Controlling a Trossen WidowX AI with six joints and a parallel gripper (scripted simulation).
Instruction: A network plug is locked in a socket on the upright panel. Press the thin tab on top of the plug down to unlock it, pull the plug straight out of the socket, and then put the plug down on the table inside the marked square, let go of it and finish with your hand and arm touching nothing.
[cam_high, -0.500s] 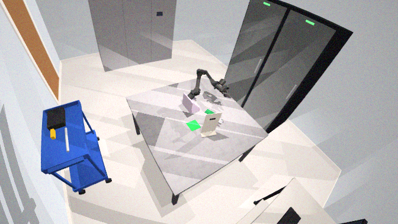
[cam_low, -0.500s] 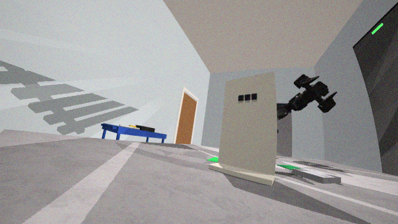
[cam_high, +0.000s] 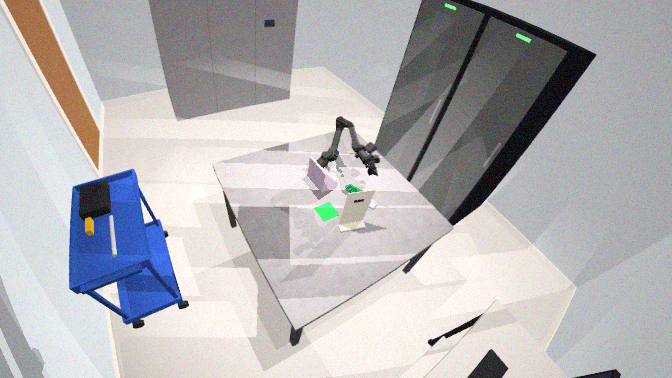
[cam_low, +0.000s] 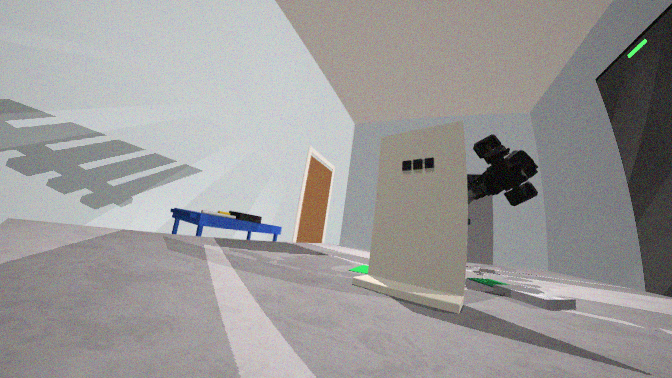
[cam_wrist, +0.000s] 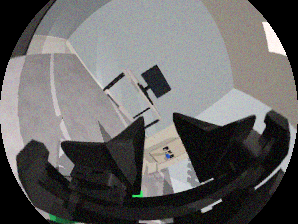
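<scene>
Now: gripper tip 60 mm short of the blue network plug, 200 mm to the left of it and 60 mm above it. The rest, counted from my gripper tip: beige upright panel (80 mm ahead, 210 mm to the right, 140 mm below); then green marked square (90 mm behind, 280 mm to the right, 280 mm below).
</scene>
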